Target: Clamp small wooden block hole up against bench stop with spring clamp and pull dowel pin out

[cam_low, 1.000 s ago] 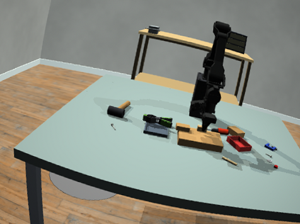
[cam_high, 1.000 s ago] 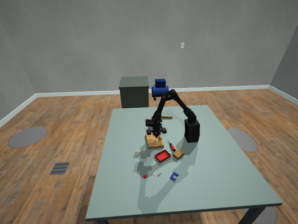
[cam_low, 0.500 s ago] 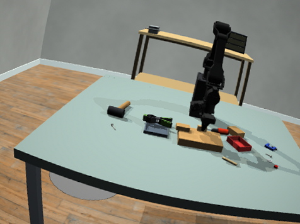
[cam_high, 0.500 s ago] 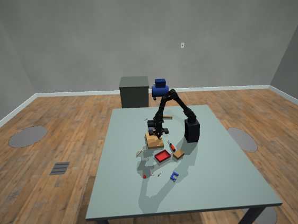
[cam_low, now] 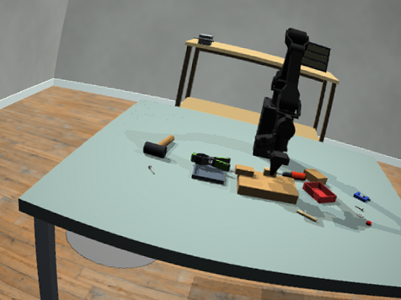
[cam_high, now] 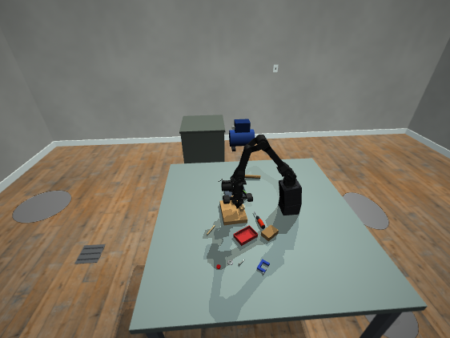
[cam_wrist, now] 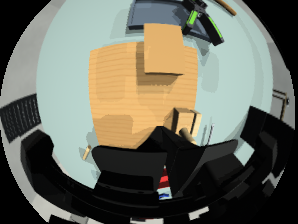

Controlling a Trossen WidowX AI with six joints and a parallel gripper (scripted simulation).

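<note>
Now: hand 3 cm past the dowel pin and 3 cm above it. The rest, counted from my hand: red tray (1 cm behind, 20 cm to the left, 7 cm below); wooden board (3 cm ahead, 1 cm to the right, 7 cm below); dark tray (3 cm behind, 20 cm to the right, 7 cm below).
</note>
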